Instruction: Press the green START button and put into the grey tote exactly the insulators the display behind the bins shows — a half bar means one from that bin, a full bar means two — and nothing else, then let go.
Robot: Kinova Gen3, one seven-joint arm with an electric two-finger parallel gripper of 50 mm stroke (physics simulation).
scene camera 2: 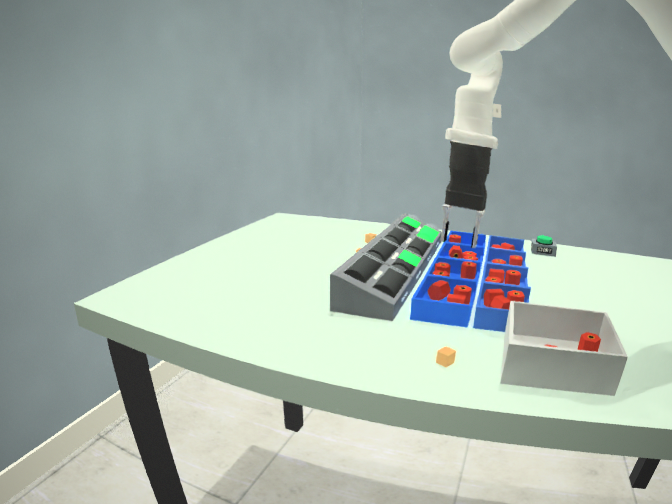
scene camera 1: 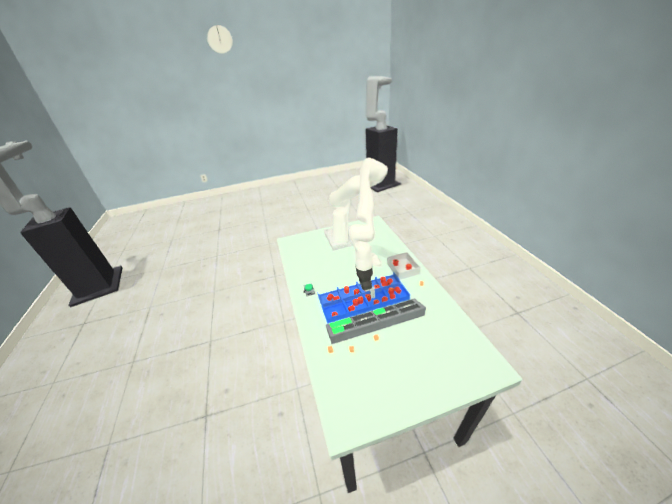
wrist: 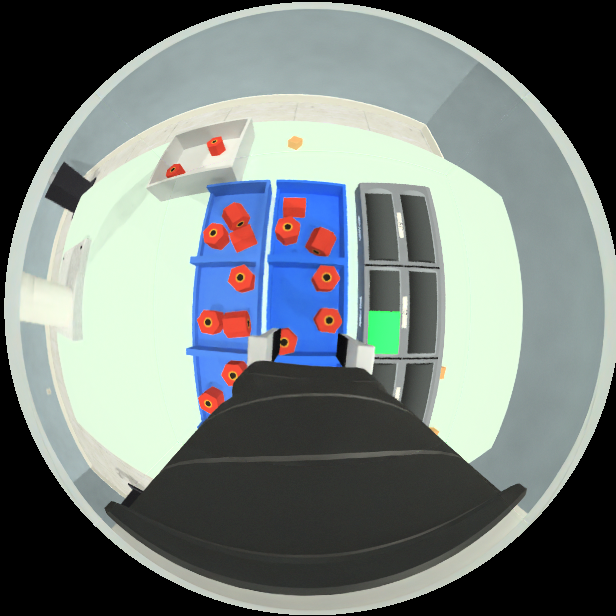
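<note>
My gripper (scene camera 2: 460, 234) is open and empty, hanging just above the blue bins (scene camera 2: 471, 282) at the row next to the display; the fingers (wrist: 310, 347) straddle one red insulator (wrist: 285, 340) from above. The bins hold several red insulators. The grey display (scene camera 2: 386, 264) beside the bins shows green bars (scene camera 2: 419, 245) in three cells; one green half bar (wrist: 383, 331) shows in the wrist view. The grey tote (scene camera 2: 562, 348) holds two red insulators (scene camera 2: 588, 341), also seen in the wrist view (wrist: 215, 145). The green START button (scene camera 2: 543, 244) stands beyond the bins.
Small orange cubes lie loose on the table, one (scene camera 2: 445, 356) in front of the tote and others near the display (scene camera 1: 351, 348). The arm's base (scene camera 1: 340, 238) stands at the table's far end. Two idle arms on black pedestals (scene camera 1: 70, 254) stand on the floor.
</note>
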